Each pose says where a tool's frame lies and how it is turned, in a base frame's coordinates. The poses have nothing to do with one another.
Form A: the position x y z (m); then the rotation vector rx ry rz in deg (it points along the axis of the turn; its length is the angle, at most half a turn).
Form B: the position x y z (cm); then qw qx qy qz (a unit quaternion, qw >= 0). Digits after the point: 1 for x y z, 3 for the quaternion.
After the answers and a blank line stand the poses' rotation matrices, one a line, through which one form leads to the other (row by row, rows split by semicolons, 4 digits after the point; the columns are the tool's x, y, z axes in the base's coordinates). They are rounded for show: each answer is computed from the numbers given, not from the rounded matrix.
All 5 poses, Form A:
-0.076, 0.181, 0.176, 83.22, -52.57, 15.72
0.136, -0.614, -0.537, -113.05, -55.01, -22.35
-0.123, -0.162, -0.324, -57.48, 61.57, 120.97
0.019, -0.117, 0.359, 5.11, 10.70, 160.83
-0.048, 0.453, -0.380, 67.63, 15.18, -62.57
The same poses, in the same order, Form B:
-7.6, 18.1, 17.6, 0.645, 0.638, -0.403, 0.121
13.6, -61.4, -53.7, 0.441, -0.795, -0.387, -0.157
-12.3, -16.2, -32.4, 0.281, -0.374, 0.401, 0.788
1.9, -11.7, 35.9, 0.163, 0.031, 0.065, 0.984
-4.8, 45.3, -38.0, 0.686, 0.527, 0.118, -0.488

0.6460 -0.6698 -0.3661; -0.3589 0.1567 -0.9201; 0.6737 0.7258 -0.1391
0.6516 0.7531 -0.0912; 0.4761 -0.3124 0.8220; 0.5906 -0.5790 -0.5621
-0.5623 -0.7422 -0.3646; 0.1420 -0.5211 0.8416; -0.8146 0.4215 0.3984
-0.9451 -0.3162 0.0828; 0.3244 -0.9385 0.1187; 0.0402 0.1390 0.9895
0.4966 0.7936 -0.3516; -0.5442 -0.0309 -0.8384; -0.6762 0.6077 0.4166

